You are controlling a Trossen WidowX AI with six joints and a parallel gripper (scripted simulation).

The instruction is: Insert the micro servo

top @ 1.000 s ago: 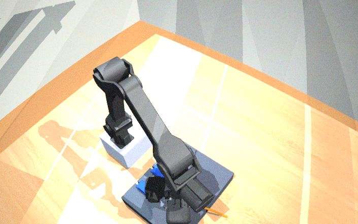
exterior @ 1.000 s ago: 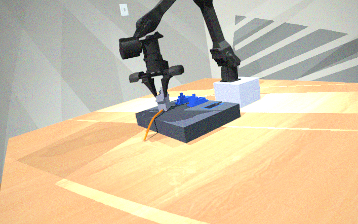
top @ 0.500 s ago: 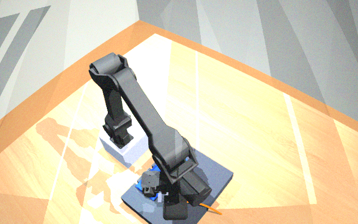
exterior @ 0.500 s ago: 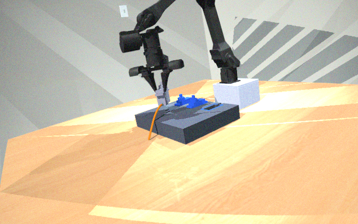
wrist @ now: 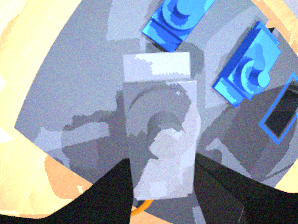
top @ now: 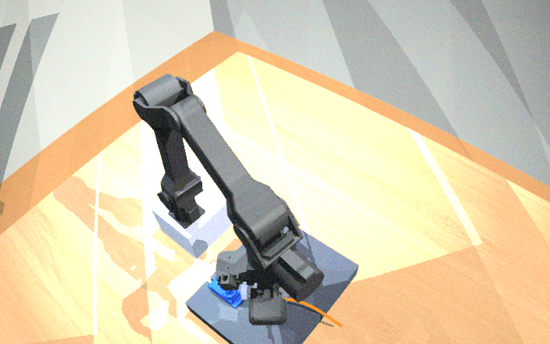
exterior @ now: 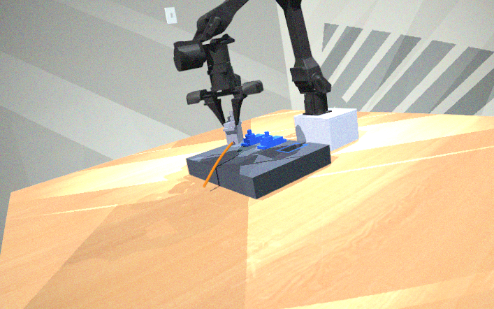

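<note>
My gripper tip is now 100 mm above the grey deck, 40 mm to the right of it and 10 mm short of it.
</note>
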